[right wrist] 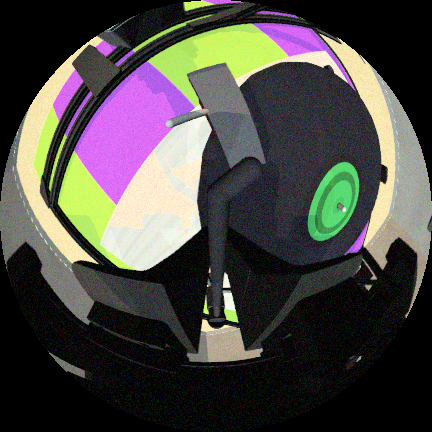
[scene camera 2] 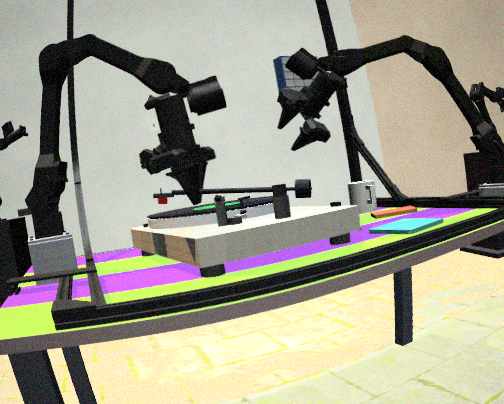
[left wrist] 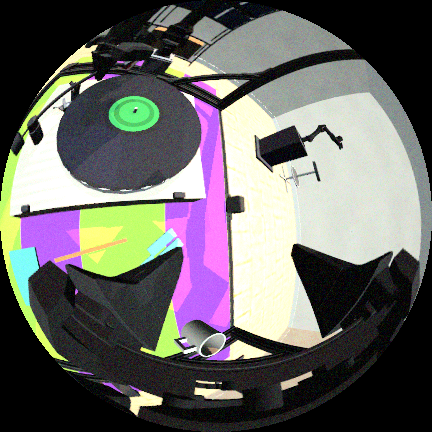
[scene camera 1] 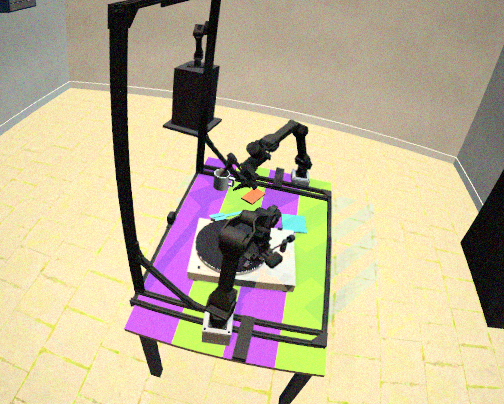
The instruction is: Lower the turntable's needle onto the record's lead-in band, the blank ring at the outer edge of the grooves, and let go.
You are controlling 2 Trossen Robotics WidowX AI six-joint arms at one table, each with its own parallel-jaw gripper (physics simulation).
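Pixels of known places: left gripper, fingertip midpoint: [scene camera 2: 285, 139] [left wrist: 239, 252] [scene camera 1: 226, 183]; right gripper, fingertip midpoint: [scene camera 2: 197, 204] [left wrist: 97, 79] [scene camera 1: 258, 260]; left arm's base, origin of the base link: [scene camera 2: 500, 182] [scene camera 1: 301, 174]; right arm's base, origin of the base link: [scene camera 2: 48, 236] [left wrist: 161, 53] [scene camera 1: 218, 321].
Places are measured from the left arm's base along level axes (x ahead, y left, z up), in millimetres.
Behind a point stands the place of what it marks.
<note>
The black record [scene camera 1: 210, 246] @(x 681, y -415, z 44 mm) [left wrist: 130, 160] @(x 543, y -338, z 44 mm) [right wrist: 300, 115] @(x 755, y -324, z 44 mm) with its green label lies on the white turntable [scene camera 2: 280, 235] @(x 663, y -65, z -5 mm) [left wrist: 35, 180] @(x 536, y -149, z 16 mm). My right gripper [scene camera 2: 195, 200] @(x 734, y -220, z 59 mm) [right wrist: 215, 232] @(x 734, y -220, z 59 mm) is shut on the tonearm [scene camera 2: 240, 190] @(x 674, y -159, z 73 mm) [right wrist: 218, 250] @(x 743, y -227, z 87 mm), behind the headshell. The headshell [right wrist: 230, 110] overlaps the record's outer edge in the right wrist view. The red cartridge [scene camera 2: 162, 200] @(x 787, y -262, z 75 mm) hangs above the record with a visible gap in scene camera 2. The needle tip and lead-in band cannot be made out. My left gripper [scene camera 1: 245, 187] [scene camera 2: 286, 138] @(x 417, y -389, z 173 mm) [left wrist: 239, 252] @(x 417, y -389, z 173 mm) is open and empty, raised away from the turntable.
A grey mug [scene camera 1: 221, 180] @(x 192, y -426, z 21 mm) [scene camera 2: 361, 196] @(x 182, y -402, z -1 mm) [left wrist: 200, 332] @(x 192, y -422, z 12 mm) stands near the frame. An orange piece [scene camera 1: 253, 195] @(x 202, y -254, z -39 mm) [scene camera 2: 394, 212] @(x 224, y -229, z -40 mm) and a cyan piece [scene camera 1: 294, 223] @(x 376, y -45, z -39 mm) [scene camera 2: 407, 226] @(x 402, y -19, z -39 mm) lie beyond the turntable. The counterweight [scene camera 2: 303, 188] @(x 599, y -77, z 62 mm) is at the tonearm's far end. Black rails edge the table.
</note>
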